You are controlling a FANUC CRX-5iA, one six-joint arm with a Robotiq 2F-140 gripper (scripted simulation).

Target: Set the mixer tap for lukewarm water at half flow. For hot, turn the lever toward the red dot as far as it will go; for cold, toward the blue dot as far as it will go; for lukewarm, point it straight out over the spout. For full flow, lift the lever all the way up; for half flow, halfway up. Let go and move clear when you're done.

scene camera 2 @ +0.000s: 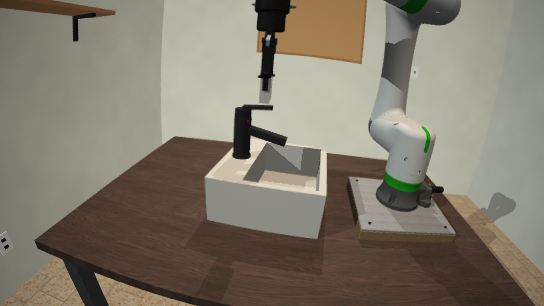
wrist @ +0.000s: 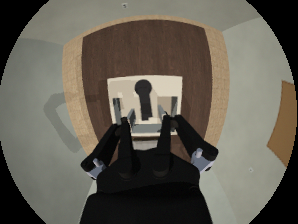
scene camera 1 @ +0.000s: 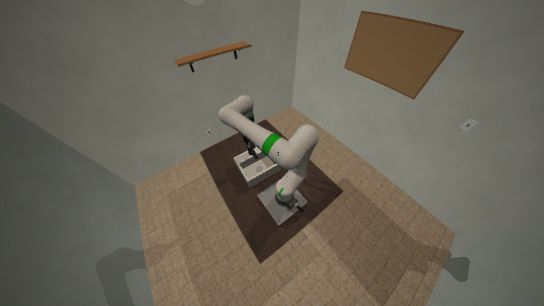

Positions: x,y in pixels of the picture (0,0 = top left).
Labels:
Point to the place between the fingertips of my gripper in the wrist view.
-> At 146,111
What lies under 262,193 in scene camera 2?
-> A white sink basin.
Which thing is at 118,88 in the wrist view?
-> A white sink basin.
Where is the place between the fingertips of my gripper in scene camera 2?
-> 265,101

